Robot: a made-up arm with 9 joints. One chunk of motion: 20 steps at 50 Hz.
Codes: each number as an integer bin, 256 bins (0 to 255) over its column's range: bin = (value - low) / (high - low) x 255, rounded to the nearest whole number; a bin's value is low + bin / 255 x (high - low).
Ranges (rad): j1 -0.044..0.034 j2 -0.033..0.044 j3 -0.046..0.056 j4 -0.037..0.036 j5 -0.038..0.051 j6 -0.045..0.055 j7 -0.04..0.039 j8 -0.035..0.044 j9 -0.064..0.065
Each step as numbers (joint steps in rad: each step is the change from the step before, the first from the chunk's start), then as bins.
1 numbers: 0.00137 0.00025 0.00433 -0.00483 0.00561 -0.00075 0.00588 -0.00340 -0.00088
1 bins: 148 110 126 112 125 113 148 102 125
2 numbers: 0.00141 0.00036 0.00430 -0.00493 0.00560 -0.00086 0.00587 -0.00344 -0.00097
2 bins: 148 110 126 112 125 113 148 102 125
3 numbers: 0.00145 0.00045 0.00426 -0.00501 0.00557 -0.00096 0.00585 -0.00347 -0.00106
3 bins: 149 111 126 112 125 112 148 102 124
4 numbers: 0.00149 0.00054 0.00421 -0.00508 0.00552 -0.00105 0.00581 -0.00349 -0.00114
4 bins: 149 111 126 112 125 112 148 102 124
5 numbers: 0.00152 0.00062 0.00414 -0.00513 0.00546 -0.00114 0.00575 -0.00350 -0.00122
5 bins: 149 111 125 111 125 112 148 102 124
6 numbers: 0.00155 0.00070 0.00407 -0.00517 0.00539 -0.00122 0.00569 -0.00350 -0.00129
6 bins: 149 112 125 111 124 112 147 102 124
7 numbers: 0.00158 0.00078 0.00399 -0.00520 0.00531 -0.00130 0.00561 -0.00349 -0.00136
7 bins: 149 112 125 111 124 111 147 102 124
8 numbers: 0.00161 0.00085 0.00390 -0.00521 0.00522 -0.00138 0.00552 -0.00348 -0.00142
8 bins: 149 112 125 111 124 111 147 102 124
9 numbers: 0.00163 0.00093 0.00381 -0.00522 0.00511 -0.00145 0.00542 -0.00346 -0.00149
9 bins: 149 112 125 111 124 111 147 102 124
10 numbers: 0.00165 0.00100 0.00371 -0.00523 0.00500 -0.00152 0.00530 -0.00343 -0.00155
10 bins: 149 113 124 111 123 111 146 102 123
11 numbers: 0.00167 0.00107 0.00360 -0.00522 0.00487 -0.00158 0.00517 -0.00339 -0.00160
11 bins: 149 113 124 111 123 111 146 102 123
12 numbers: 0.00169 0.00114 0.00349 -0.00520 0.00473 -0.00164 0.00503 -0.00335 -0.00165
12 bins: 149 113 124 111 122 111 145 102 123
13 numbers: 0.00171 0.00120 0.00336 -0.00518 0.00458 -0.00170 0.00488 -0.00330 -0.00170
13 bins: 149 113 123 111 122 110 145 102 123
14 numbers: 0.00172 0.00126 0.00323 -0.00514 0.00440 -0.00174 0.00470 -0.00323 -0.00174
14 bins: 149 113 123 111 121 110 144 103 123
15 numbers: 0.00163 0.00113 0.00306 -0.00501 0.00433 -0.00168 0.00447 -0.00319 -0.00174
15 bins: 149 113 123 112 121 110 144 103 123
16 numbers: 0.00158 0.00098 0.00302 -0.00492 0.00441 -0.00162 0.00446 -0.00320 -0.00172
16 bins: 149 113 123 112 122 111 144 103 123
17 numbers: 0.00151 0.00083 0.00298 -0.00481 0.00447 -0.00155 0.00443 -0.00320 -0.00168
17 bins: 149 112 122 112 122 111 143 103 123
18 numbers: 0.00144 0.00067 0.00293 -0.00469 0.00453 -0.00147 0.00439 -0.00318 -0.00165
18 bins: 149 112 122 113 122 111 143 103 123
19 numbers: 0.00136 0.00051 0.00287 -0.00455 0.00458 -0.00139 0.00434 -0.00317 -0.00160
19 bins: 148 111 122 113 122 111 143 103 123
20 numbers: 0.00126 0.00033 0.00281 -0.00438 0.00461 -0.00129 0.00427 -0.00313 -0.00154
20 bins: 148 110 122 114 122 111 143 103 123
